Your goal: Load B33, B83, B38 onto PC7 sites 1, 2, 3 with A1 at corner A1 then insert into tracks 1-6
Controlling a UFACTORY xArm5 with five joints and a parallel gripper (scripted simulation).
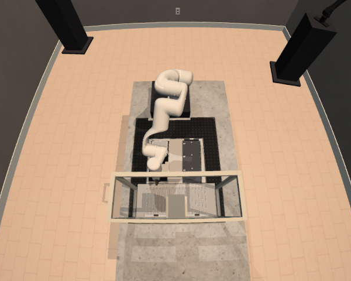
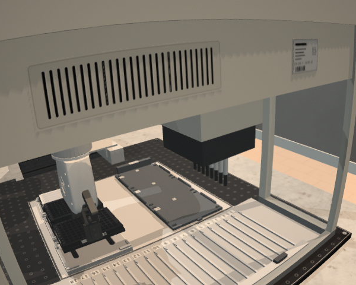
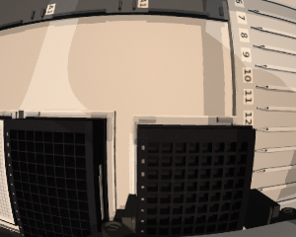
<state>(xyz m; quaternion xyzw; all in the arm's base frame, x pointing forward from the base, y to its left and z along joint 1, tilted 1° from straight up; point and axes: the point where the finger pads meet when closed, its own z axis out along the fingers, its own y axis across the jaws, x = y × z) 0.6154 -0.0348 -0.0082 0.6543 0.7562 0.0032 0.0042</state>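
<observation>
My gripper is now 150 mm past the plate carrier, 220 mm to the right of it and 50 mm above it. From my hand the other things lie so: plate 10 mm below.
</observation>
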